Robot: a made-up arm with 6 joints. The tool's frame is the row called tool. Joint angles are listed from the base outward.
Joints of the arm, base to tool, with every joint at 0 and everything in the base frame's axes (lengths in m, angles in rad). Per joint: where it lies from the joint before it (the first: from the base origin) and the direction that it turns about. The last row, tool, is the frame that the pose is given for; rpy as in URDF.
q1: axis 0 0 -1 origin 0.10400 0.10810 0.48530
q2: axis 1 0 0 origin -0.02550 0.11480 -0.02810
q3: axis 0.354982 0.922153 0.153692 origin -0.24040 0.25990 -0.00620
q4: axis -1 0 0 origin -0.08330 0.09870 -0.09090
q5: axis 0 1 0 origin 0.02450 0.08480 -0.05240
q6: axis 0 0 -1 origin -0.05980 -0.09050 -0.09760
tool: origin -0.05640 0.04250 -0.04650 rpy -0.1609 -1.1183 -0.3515
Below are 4 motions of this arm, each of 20 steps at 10 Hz.
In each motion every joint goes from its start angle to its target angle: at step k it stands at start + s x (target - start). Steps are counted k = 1, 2, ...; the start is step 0. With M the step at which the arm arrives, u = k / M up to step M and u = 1 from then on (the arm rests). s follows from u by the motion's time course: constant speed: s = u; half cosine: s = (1 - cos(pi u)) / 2; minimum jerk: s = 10 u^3 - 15 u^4 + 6 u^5.
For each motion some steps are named. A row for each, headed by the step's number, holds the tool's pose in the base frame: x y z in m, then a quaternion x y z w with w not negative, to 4 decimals.
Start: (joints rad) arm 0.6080 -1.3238 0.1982 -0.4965 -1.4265 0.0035
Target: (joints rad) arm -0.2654 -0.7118 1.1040 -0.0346 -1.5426 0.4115
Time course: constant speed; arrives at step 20
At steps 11, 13, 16, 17, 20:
11: -0.2197 0.3837 -0.0649 -0.3082 -0.8209 -0.1929 0.4404
13: -0.2575 0.3968 -0.0475 -0.2786 -0.8067 -0.2155 0.4746
16: -0.3202 0.4052 -0.0134 -0.2335 -0.7779 -0.2406 0.5315
17: -0.3422 0.4045 0.0001 -0.2185 -0.7663 -0.2464 0.5516
20: -0.4090 0.3911 0.0465 -0.1744 -0.7255 -0.2561 0.6146

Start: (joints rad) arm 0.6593 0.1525 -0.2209 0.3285 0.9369 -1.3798
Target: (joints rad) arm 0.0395 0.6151 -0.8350 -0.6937 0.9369 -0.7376
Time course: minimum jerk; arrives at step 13
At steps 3, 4, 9, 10, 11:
3: -0.0304 0.7359 0.3276 0.1547 -0.2619 -0.0515 0.9512
4: -0.0497 0.7331 0.3270 0.1738 -0.3007 -0.0415 0.9368
9: -0.1786 0.6925 0.3800 0.3878 -0.4868 -0.0013 0.7827
10: -0.1960 0.6826 0.3942 0.4231 -0.4972 0.0008 0.7575
11: -0.2069 0.6755 0.4037 0.4455 -0.5018 0.0019 0.7415

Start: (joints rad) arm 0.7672 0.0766 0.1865 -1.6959 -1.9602 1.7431
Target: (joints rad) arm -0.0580 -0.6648 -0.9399 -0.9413 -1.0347 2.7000
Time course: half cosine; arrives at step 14
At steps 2, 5, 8, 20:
2: 0.2803 0.6008 0.4115 -0.3197 -0.2762 0.7353 0.5300
5: 0.2053 0.6170 0.3382 -0.3849 -0.2260 0.8413 0.3049
8: 0.1016 0.5780 0.2288 0.3671 0.1435 -0.9188 0.0230
20: 0.0376 0.4497 0.1496 0.2897 -0.0081 -0.9067 0.3065

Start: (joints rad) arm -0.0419 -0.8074 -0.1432 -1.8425 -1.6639 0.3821
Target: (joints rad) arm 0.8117 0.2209 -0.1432 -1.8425 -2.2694 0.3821
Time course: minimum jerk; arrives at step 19
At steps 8, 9, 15, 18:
8: 0.0862 0.6358 0.2588 -0.1533 0.4688 0.8582 0.1423
9: 0.1348 0.6422 0.2999 -0.1308 0.4322 0.8650 0.2186
15: 0.3356 0.5674 0.4909 -0.0272 0.2069 0.7941 0.5709
18: 0.3536 0.5479 0.5132 -0.0159 0.1719 0.7725 0.6110

